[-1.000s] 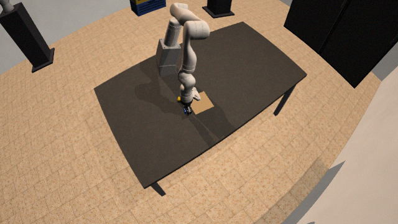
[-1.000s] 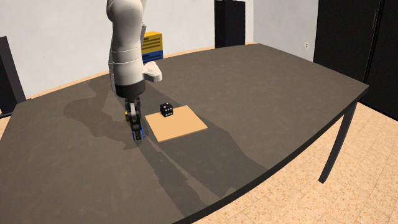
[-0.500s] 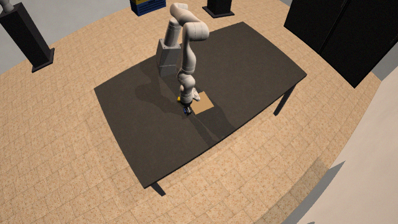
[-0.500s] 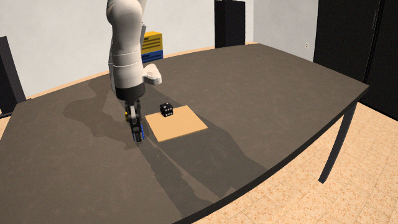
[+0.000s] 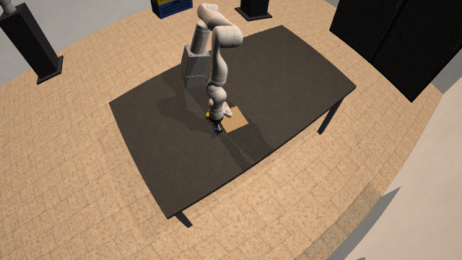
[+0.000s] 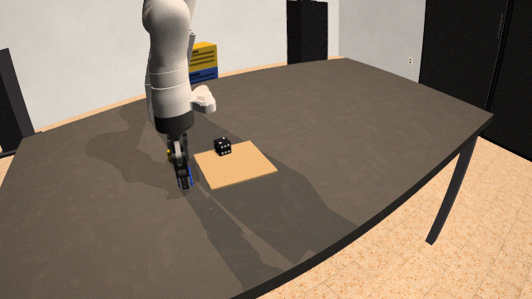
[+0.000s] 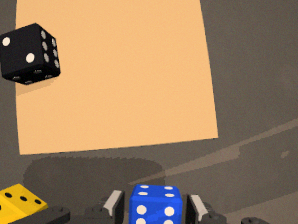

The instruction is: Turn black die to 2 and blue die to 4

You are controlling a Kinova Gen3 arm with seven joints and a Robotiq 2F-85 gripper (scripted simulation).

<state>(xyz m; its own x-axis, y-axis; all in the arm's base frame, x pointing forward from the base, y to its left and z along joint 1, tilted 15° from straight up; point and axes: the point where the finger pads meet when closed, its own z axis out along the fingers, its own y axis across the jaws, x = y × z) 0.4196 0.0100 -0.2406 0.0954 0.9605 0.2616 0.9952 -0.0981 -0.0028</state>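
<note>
Now: the blue die right at my hand. The rest, counted from my hand: yellow die 10 cm behind; tan mat 3 cm behind, 11 cm to the left, 2 cm below; black die 8 cm behind, 10 cm to the left.
</note>
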